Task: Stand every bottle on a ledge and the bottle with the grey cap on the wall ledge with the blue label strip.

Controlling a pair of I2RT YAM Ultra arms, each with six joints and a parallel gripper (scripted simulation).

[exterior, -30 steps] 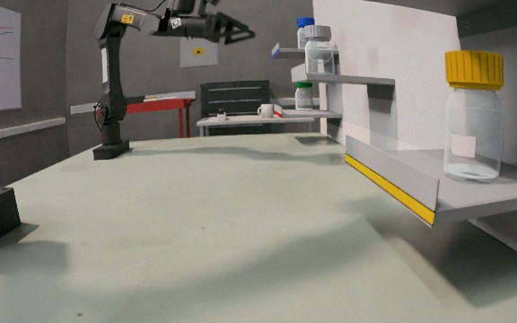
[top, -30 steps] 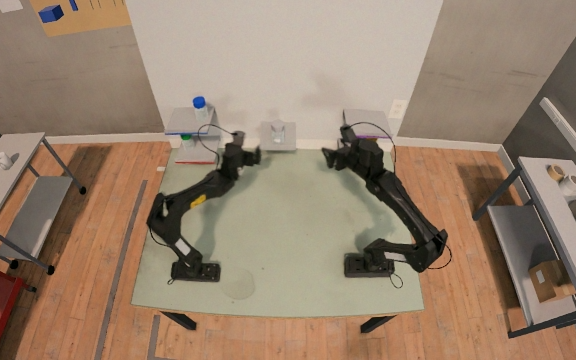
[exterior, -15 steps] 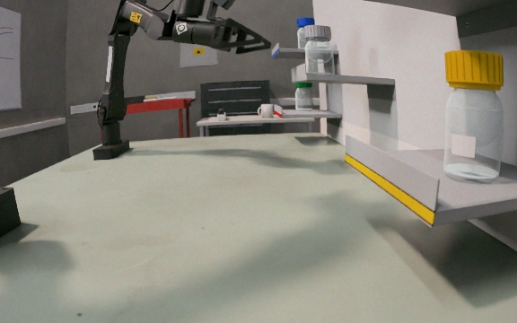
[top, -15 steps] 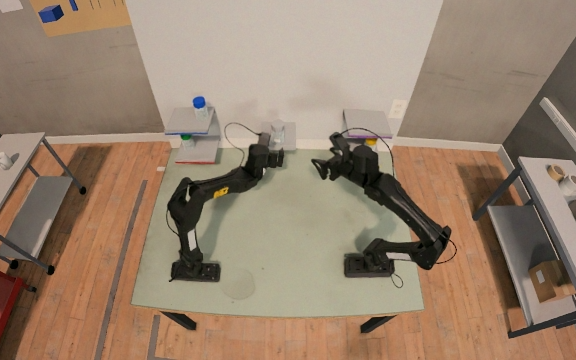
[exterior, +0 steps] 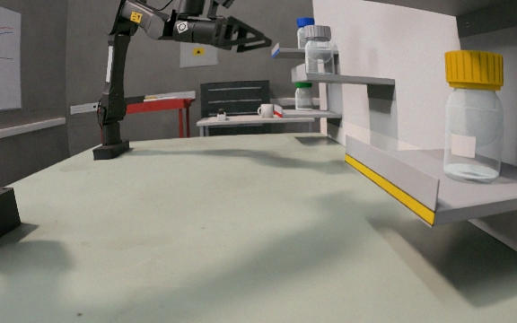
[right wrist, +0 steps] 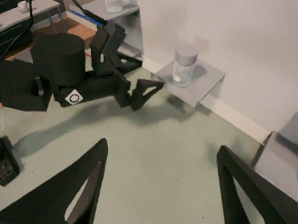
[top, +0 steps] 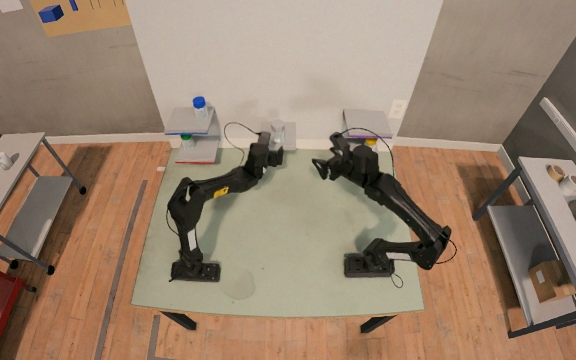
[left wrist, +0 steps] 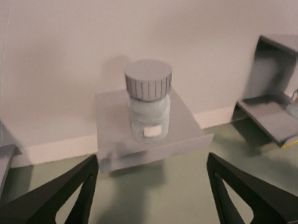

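My left gripper is now 10 cm short of the grey-capped bottle, 3 cm to the left of it and 3 cm above it. Round my left hand: yellow-capped bottle 12 cm ahead, 47 cm to the right, 13 cm below; blue-capped bottle 17 cm ahead, 31 cm to the left, 6 cm above; yellow strip 4 cm ahead, 43 cm to the right, 18 cm below.
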